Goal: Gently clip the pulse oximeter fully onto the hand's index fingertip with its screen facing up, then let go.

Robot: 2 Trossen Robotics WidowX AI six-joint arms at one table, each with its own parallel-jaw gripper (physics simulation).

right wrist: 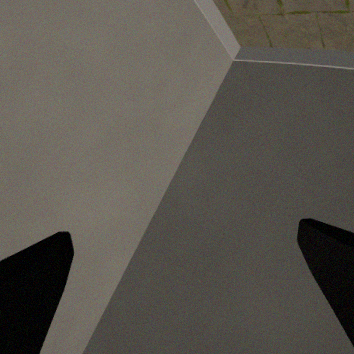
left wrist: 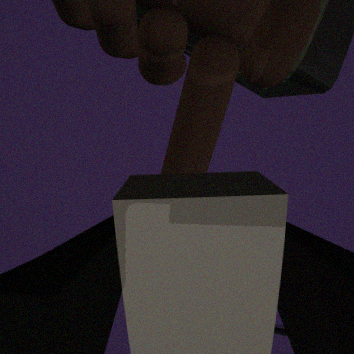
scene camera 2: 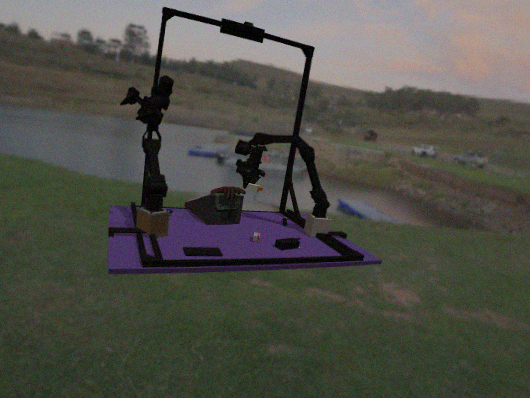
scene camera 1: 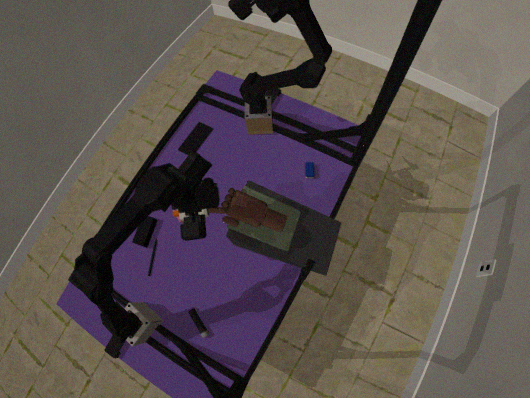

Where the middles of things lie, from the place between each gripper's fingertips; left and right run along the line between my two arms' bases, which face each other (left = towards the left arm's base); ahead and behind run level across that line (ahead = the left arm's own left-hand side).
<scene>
I see my right gripper 14 cm past the index finger (left wrist: pixel 214 60), 58 cm to the right of it and 32 cm above it. Round my right hand: dark grey box (scene camera 1: pixel 316 234) 33 cm behind, 51 cm to the left, 47 cm below.
My left hand is 30 mm past the index finger, 20 mm to the left of it and 20 mm above it. Also, from my left hand: dark grey box (220 mm behind, 170 mm below, 90 mm to the right).
</scene>
